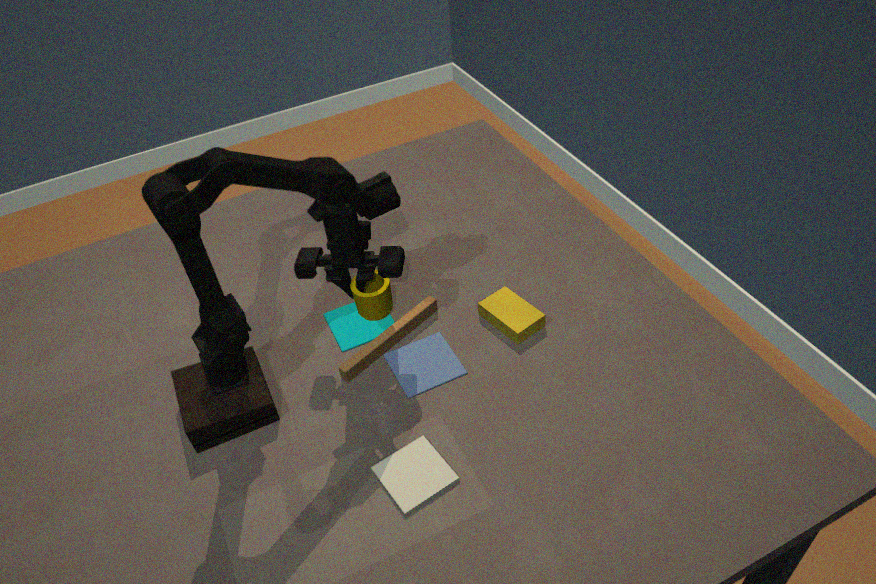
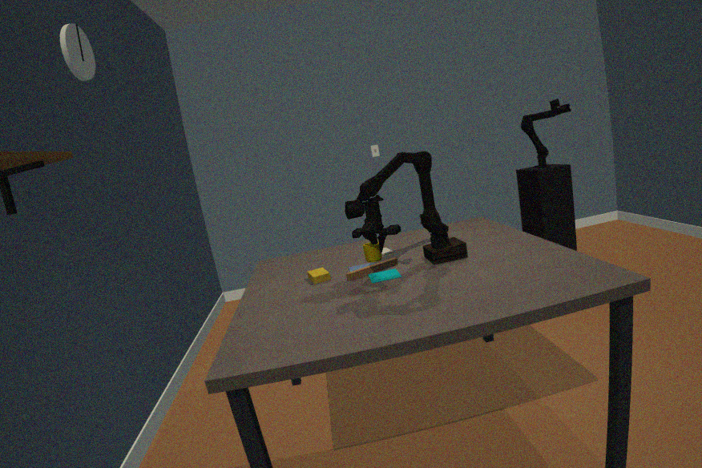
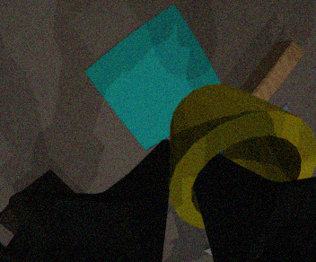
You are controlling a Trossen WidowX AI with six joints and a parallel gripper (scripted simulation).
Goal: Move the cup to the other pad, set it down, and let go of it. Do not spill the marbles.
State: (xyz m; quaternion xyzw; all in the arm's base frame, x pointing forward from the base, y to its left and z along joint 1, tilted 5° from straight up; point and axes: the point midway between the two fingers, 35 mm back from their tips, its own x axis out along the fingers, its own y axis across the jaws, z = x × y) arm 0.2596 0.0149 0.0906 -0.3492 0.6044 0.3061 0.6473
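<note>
Now: gripper tip 90 mm above the wooden bar, 50 mm to the left of it and 30 mm short of it. Round my gripper tip: yellow cup: 20 mm to the right, 20 mm ahead; then light blue pad: 140 mm to the right, 100 mm below, 50 mm ahead; then yellow block: 240 mm ahead, 140 mm to the right, 80 mm below.
</note>
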